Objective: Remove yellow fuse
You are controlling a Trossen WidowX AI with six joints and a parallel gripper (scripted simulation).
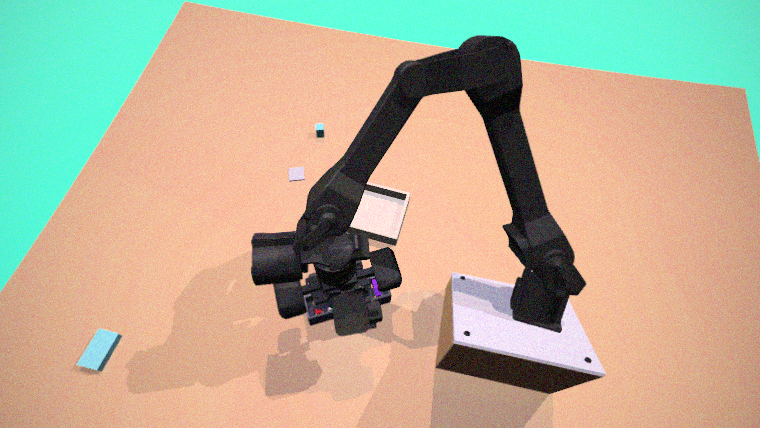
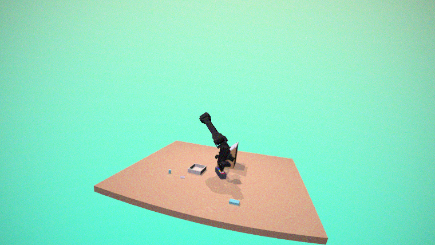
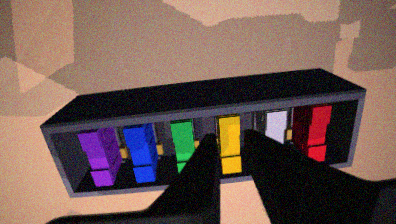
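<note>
Right now my gripper tip is 180 mm to the left of the tray, 30 mm above it and 10 mm short of it. The rest, counted from my gripper tip: yellow fuse 10 mm below; grey chip 220 mm to the right, 180 mm ahead, 30 mm below.
</note>
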